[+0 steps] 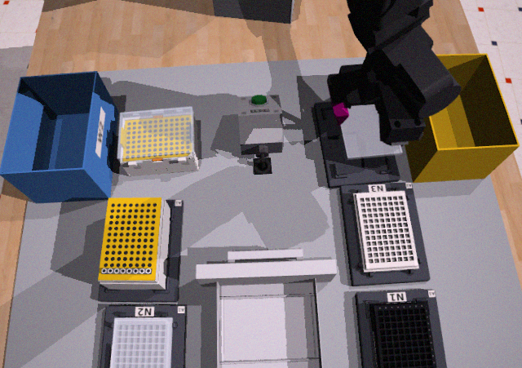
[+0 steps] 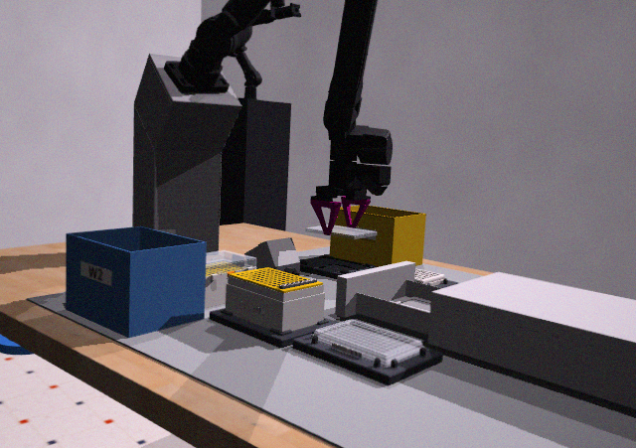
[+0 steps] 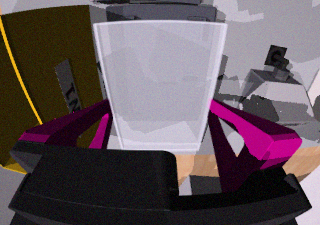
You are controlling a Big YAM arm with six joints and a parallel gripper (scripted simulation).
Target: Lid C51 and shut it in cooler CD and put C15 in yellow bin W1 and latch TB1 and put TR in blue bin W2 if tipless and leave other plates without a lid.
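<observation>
The lid park LP lies 8 cm below my hand. The rest, counted from my hand: green DONE key: 17 cm to the right, 5 cm behind, 2 cm below; yellow bin W1: 15 cm to the left, 5 cm below, 1 cm behind; plate lid: right at my hand.
</observation>
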